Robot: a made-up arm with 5 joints.
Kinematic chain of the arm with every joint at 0, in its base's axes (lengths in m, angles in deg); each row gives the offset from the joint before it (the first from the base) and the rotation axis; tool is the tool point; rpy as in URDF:
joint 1: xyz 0.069 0 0.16 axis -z
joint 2: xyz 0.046 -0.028 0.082 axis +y
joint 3: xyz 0.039 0 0.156 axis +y
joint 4: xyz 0.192 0 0.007 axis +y
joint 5: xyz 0.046 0.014 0 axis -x
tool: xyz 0 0 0 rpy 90 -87.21 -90
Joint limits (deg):
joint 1: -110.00..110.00
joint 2: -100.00..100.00
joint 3: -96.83..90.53
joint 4: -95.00..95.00
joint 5: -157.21..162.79
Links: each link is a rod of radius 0.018 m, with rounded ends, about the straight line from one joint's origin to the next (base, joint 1, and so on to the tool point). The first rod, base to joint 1, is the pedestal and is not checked.
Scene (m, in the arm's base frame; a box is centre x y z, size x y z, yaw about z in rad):
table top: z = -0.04
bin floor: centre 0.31 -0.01 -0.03 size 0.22 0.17 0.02 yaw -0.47
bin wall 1: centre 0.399 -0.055 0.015 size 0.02 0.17 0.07 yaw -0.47
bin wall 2: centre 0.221 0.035 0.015 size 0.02 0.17 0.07 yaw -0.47
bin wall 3: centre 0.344 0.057 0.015 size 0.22 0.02 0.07 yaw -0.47
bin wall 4: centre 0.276 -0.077 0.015 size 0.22 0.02 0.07 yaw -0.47
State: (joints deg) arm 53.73 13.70 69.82 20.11 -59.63
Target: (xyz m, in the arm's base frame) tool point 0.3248 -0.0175 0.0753
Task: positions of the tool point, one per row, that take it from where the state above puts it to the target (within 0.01 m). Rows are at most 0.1 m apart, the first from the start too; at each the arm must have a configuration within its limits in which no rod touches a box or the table.
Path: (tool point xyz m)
1: 0.1914 -0.1229 0.1352
2: 0.2442 -0.1060 0.1176
3: 0.2909 -0.0698 0.0974
4: 0.3248 -0.0175 0.0753

